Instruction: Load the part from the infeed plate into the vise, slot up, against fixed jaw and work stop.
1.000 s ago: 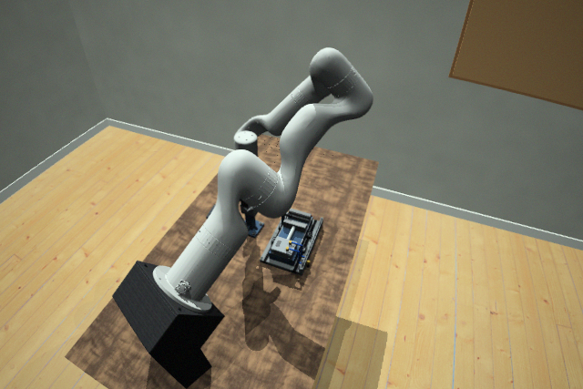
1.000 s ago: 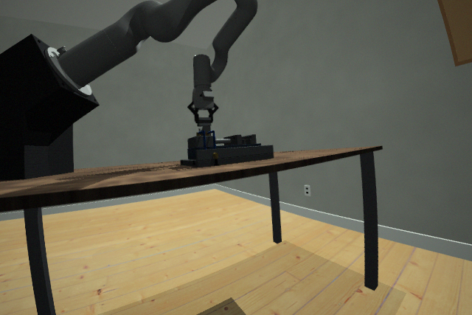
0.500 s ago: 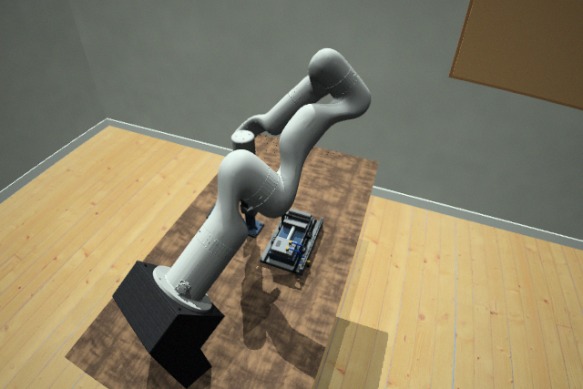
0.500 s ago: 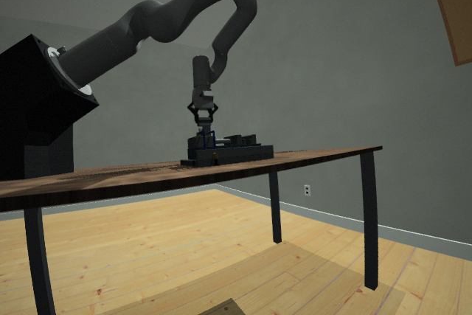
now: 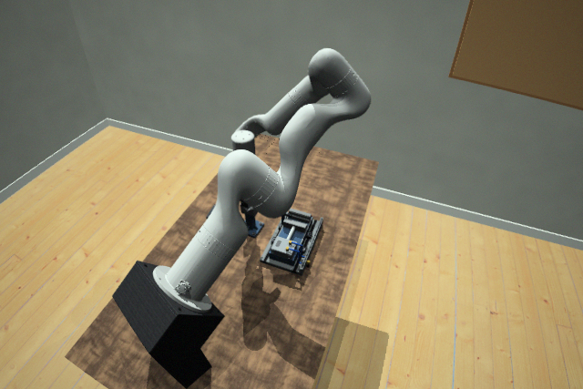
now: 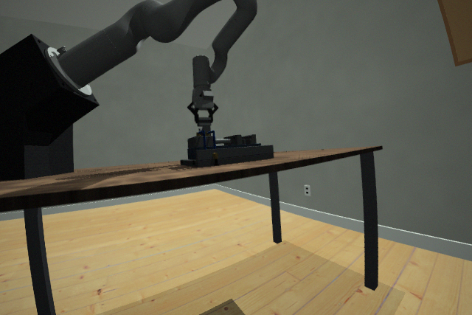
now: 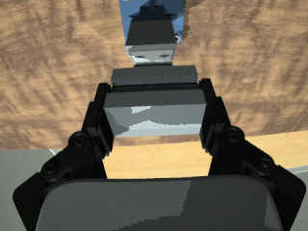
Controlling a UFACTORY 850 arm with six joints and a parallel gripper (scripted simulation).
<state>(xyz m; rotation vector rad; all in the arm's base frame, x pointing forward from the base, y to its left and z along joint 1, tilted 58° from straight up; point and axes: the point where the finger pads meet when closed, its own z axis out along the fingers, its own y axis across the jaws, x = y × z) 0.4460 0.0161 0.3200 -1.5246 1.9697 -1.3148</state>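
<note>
The part lies 1 cm below my hand. Round my hand: cylinder rod 12 cm behind, 17 cm to the right, 12 cm below; work stop 2 cm behind, 17 cm to the right, 11 cm below; V-block post 14 cm below.
</note>
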